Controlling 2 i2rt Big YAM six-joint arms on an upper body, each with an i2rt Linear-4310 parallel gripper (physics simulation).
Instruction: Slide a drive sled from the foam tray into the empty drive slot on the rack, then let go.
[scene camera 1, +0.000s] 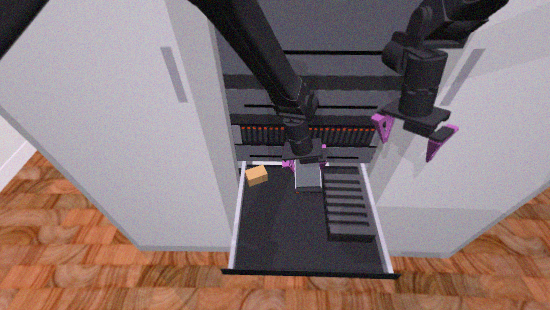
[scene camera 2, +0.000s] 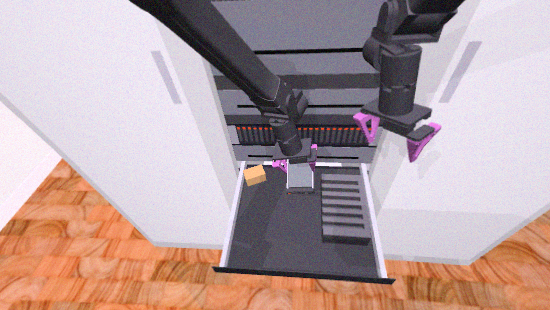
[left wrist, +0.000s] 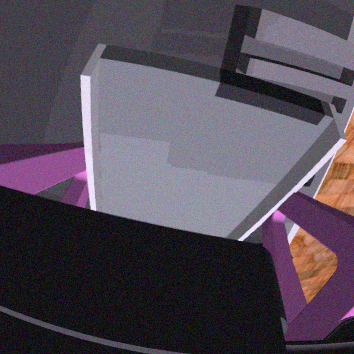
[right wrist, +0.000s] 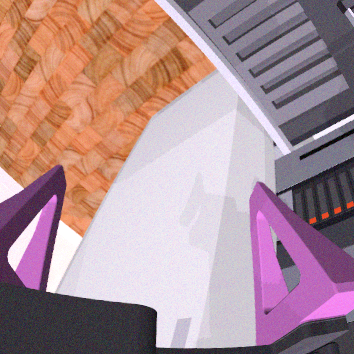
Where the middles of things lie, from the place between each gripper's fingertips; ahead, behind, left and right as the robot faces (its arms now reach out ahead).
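Ribbed foam tray (scene camera 1: 348, 217): from my left hand, 13 cm below, 13 cm to the right, 3 cm behind. My left hand: 1 cm past the grey drive sled (scene camera 2: 298, 175).
Ribbed foam tray: from my right hand, 33 cm below, 6 cm ahead, 5 cm to the left. My right hand: 19 cm above the grey drive sled, 18 cm to the right of it, 8 cm short of it.
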